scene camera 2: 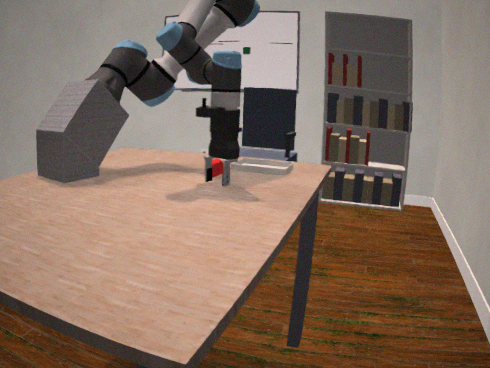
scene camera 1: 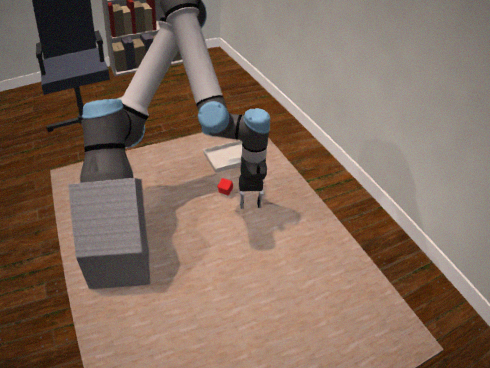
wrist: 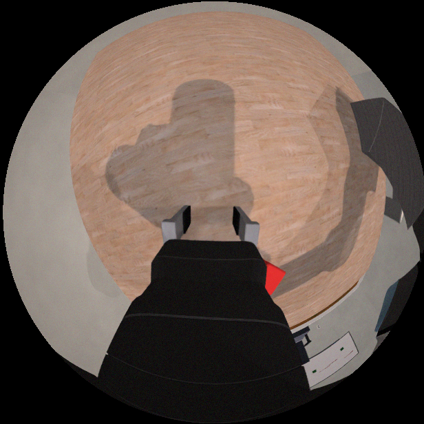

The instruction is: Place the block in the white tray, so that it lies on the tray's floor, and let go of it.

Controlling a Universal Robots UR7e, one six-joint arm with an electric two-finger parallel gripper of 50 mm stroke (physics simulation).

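Places are measured from the arm's base along level axes (x ahead, y left, z up), in millimetres.
Pixels of known places: gripper, fingertip midpoint: [scene camera 2: 217, 183] [scene camera 1: 250, 206]; arm's base, origin of the base link: [scene camera 2: 97, 98] [scene camera 1: 107, 181].
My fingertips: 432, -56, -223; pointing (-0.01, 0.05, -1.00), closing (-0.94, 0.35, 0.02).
For each thing: its top centre in the pictures, then the offset to it from my fingertips, as dx, dy, dz. Level surfaces: height alone.
- red block, middle of its top: [scene camera 2: 215, 159] [scene camera 1: 225, 181] -41, +104, +43
- white tray, middle of its top: [scene camera 2: 263, 163] [scene camera 1: 230, 153] +61, +275, +13
- wooden table, its level: dz -7
The red block [scene camera 1: 225, 186] [scene camera 2: 217, 168] [wrist: 274, 277] is on the table beside my gripper, turned at an angle; whether it is also tilted is unclear. In the wrist view the gripper body hides part of it. My gripper [scene camera 1: 251, 205] [scene camera 2: 217, 181] [wrist: 211, 214] is open and empty, pointing down above the table. In scene camera 1 it is right of the block; in scene camera 2 the block shows behind and between the fingers. The white tray [scene camera 1: 224, 157] [scene camera 2: 262, 169] lies beyond the block, partly hidden by the arm in scene camera 1. It does not show in the wrist view.
The wooden table [scene camera 1: 300, 300] [scene camera 2: 150, 240] carries a large grey pedestal [scene camera 1: 107, 220] [scene camera 2: 60, 150] under the arm's base. A dark chair [scene camera 1: 75, 65] [scene camera 2: 270, 120] stands beyond the table's far edge. A bookshelf [scene camera 2: 370, 37] stands behind. A wall [scene camera 1: 375, 90] runs along the right side.
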